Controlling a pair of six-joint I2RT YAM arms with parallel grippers.
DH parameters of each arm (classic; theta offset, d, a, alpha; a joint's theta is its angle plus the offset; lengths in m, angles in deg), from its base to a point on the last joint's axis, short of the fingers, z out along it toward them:
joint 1: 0 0.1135 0.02 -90
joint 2: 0 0 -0.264 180
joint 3: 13.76 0 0.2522 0
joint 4: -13.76 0 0.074 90
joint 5: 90 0 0 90
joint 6: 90 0.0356 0 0
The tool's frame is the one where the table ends.
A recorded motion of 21 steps. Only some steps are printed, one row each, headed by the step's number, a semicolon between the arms.
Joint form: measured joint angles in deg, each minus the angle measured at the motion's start. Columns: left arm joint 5, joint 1, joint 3, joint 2, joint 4, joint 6; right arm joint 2, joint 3, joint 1, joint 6, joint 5, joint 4.
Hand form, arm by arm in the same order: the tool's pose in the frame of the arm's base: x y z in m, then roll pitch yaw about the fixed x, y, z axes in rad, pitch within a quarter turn. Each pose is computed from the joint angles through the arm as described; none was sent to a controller.
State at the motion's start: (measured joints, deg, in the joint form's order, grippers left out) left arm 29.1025 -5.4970 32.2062 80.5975 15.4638 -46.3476; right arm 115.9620 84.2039 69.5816 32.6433 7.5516 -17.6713
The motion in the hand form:
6: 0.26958 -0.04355 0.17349 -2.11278 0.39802 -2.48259; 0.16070 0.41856 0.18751 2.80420 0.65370 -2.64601
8: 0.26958 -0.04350 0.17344 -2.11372 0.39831 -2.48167; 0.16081 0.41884 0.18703 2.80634 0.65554 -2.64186
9: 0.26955 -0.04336 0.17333 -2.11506 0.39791 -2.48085; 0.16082 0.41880 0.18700 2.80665 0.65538 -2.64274
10: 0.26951 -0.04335 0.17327 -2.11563 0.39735 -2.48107; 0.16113 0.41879 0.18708 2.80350 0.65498 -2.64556
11: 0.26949 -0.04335 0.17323 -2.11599 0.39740 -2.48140; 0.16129 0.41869 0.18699 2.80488 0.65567 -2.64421
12: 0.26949 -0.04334 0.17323 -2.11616 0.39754 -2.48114; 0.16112 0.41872 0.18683 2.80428 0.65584 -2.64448
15: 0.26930 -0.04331 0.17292 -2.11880 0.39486 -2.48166; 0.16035 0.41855 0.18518 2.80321 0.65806 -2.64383
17: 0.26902 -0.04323 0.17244 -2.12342 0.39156 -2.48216; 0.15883 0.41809 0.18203 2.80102 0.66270 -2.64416
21: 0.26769 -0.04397 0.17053 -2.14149 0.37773 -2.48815; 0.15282 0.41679 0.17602 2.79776 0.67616 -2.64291
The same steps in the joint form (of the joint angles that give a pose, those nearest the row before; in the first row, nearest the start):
6: 0.00 -0.04 0.00 -0.02 -0.06 0.00; 0.46 0.00 0.00 -0.83 -0.15 0.83
8: -0.09 -0.04 0.00 -0.02 -0.09 0.00; 0.55 0.00 0.00 -1.05 -0.15 0.96
9: -0.15 -0.02 0.00 -0.02 -0.15 0.00; 0.55 0.00 0.00 -1.01 -0.11 0.94
10: -0.15 -0.02 0.00 -0.02 -0.20 0.00; 0.55 0.00 -0.04 -0.92 -0.20 1.00
11: -0.15 -0.02 0.00 -0.02 -0.22 0.02; 0.55 -0.02 -0.07 -1.01 -0.18 1.03
12: -0.18 -0.02 0.00 -0.02 -0.22 0.02; 0.55 -0.07 -0.04 -0.98 -0.18 1.09
15: -0.20 -0.02 0.00 -0.02 -0.41 0.00; 0.55 -0.50 0.04 -1.00 -0.13 1.66
17: -0.28 -0.02 0.00 -0.02 -0.72 0.00; 0.52 -1.38 0.22 -0.98 0.02 2.78
21: -0.59 -0.24 0.00 -0.02 -1.95 -0.02; 0.20 -3.54 0.94 -0.85 0.68 5.27

